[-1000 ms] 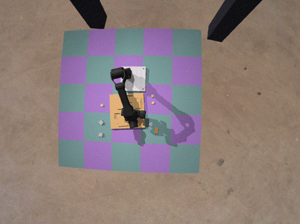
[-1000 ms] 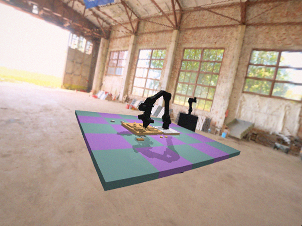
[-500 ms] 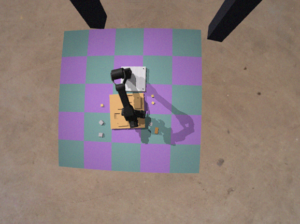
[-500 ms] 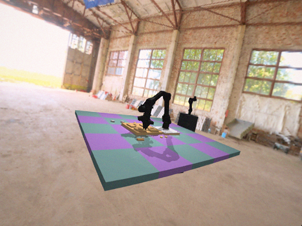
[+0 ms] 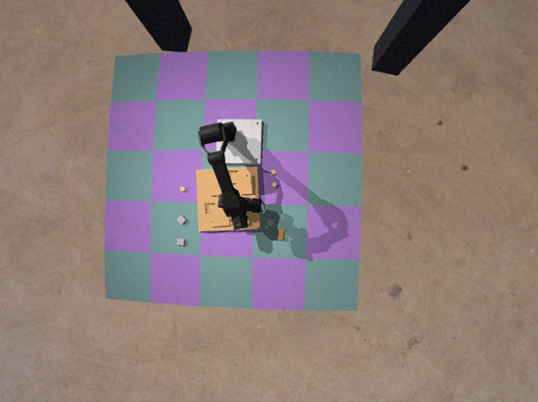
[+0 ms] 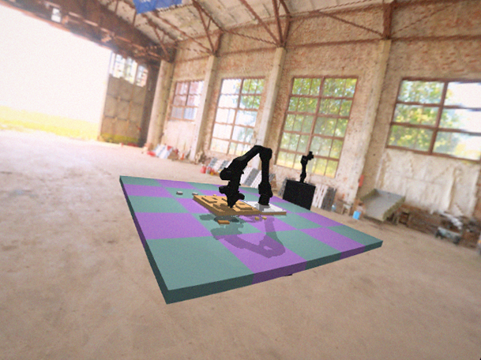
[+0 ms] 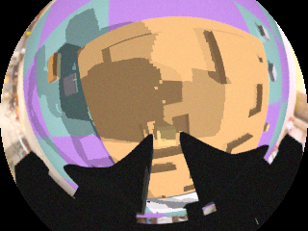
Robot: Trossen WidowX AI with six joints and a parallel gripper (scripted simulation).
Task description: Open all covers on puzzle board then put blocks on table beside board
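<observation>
The orange puzzle board lies 10 mm behind my gripper tip and 60 mm to the right of it. The rest, counted from my gripper tip: orange block 120 mm ahead, 200 mm to the left, 20 mm below.
</observation>
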